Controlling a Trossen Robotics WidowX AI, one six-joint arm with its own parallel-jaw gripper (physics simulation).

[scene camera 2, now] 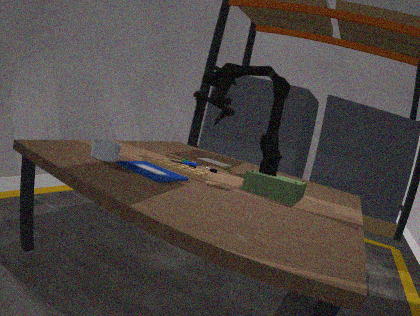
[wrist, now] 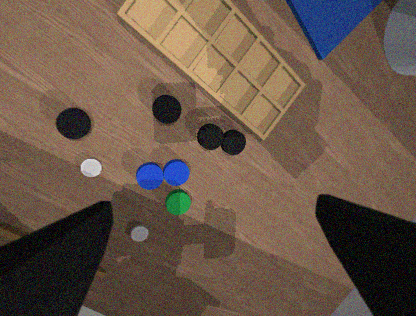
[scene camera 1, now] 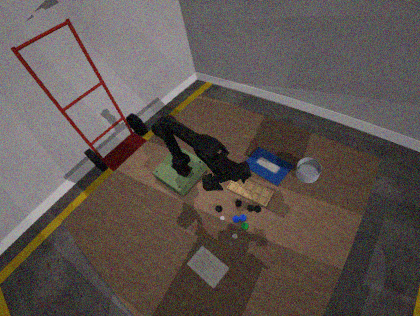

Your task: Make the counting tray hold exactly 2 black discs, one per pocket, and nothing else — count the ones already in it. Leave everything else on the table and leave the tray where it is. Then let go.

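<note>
The wooden counting tray (scene camera 1: 270,197) (scene camera 2: 192,169) (wrist: 284,111) lies flat; its pockets that show in the wrist view hold no discs, and its far end is cut off there. Several black discs lie on the table outside it: a larger one (scene camera 1: 218,208) (wrist: 73,123) apart at the left, one (scene camera 1: 238,203) (wrist: 166,109) near the tray's long side, and a touching pair, one (wrist: 210,136) beside the other (wrist: 233,142), near its corner. My gripper (scene camera 2: 207,108) (wrist: 216,207) is open and empty, high above the table.
Two blue discs (scene camera 1: 239,218) (wrist: 176,172), a green disc (scene camera 1: 245,226) (wrist: 178,202) and two pale discs (wrist: 91,167) (wrist: 139,233) lie near the black ones. A blue folder (scene camera 1: 255,167) (scene camera 2: 175,177) and round container (scene camera 1: 308,171) (scene camera 2: 105,150) stand beyond the tray. A white card (scene camera 1: 208,266) lies opposite.
</note>
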